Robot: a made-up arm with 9 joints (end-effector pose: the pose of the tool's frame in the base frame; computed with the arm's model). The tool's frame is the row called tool. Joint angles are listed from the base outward.
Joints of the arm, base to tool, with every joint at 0 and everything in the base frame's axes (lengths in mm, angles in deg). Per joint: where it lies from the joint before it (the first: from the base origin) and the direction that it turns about. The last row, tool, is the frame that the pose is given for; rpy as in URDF.
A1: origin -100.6 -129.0 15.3 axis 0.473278 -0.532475 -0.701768
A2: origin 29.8 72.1 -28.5 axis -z
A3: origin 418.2 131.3 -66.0 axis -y
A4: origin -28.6 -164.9 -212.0 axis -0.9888 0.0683 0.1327
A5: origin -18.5 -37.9 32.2 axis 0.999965 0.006 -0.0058
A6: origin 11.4 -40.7 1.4 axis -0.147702 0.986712 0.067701
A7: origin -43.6 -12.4 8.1 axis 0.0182 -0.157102 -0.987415
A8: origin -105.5 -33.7 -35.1 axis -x
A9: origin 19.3 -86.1 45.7 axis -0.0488 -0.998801 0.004
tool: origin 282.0 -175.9 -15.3 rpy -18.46 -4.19 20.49
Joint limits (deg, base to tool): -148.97..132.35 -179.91..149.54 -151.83..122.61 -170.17..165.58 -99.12..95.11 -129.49..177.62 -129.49..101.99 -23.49..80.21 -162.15..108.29
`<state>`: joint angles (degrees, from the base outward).
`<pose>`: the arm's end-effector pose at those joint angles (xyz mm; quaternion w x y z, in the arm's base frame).
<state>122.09 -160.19 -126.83 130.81 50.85 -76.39 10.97 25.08 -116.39</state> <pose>168.5 -49.2 584.2 0.1715 -0.7313 0.6398 -0.1626</pose>
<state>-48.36 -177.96 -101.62 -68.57 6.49 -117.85 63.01 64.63 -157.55</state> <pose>-269.0 -519.9 108.5 0.2364 -0.3582 0.9022 0.0433</pose>
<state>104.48 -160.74 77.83 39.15 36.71 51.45 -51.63 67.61 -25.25</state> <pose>-51.6 553.7 324.1 0.1066 0.7928 0.5848 -0.1347</pose>
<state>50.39 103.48 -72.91 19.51 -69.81 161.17 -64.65 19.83 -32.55</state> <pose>-408.4 -266.7 29.7 0.5429 -0.7001 -0.2093 -0.4139</pose>
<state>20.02 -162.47 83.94 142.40 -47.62 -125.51 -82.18 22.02 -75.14</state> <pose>-902.2 299.8 -348.6 0.0949 0.4485 0.5099 0.7279</pose>
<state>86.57 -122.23 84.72 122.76 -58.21 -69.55 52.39 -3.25 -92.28</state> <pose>-164.9 136.2 304.4 0.3187 -0.3919 -0.6768 -0.5355</pose>
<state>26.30 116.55 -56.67 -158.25 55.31 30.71 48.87 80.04 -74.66</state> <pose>228.5 -331.5 -64.6 0.3171 0.6065 -0.7290 -0.0139</pose>
